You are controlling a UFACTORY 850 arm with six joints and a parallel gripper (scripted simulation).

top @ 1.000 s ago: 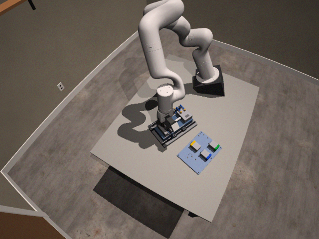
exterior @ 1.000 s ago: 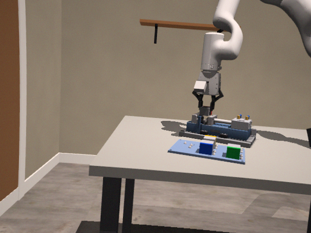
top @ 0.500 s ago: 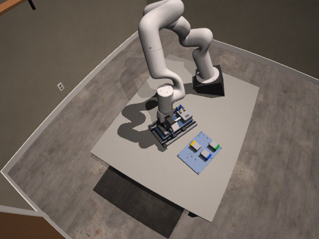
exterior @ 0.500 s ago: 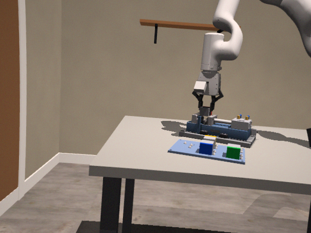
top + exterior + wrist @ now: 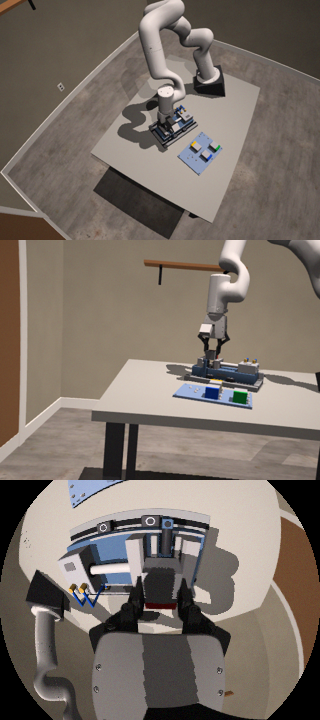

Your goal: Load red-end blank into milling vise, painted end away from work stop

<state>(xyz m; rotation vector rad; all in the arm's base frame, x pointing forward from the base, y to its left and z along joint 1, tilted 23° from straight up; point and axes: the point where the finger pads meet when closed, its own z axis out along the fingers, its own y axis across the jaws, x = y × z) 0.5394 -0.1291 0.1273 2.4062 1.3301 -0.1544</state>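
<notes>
My hand is 20 mm above the red-ended blank. Also, from my hand: hose block (130 mm behind, 90 mm to the left, 60 mm below); then milling vise (90 mm below, 50 mm behind, 40 mm to the left); then fixed jaw (60 mm below, 30 mm ahead, 10 mm to the right).
</notes>
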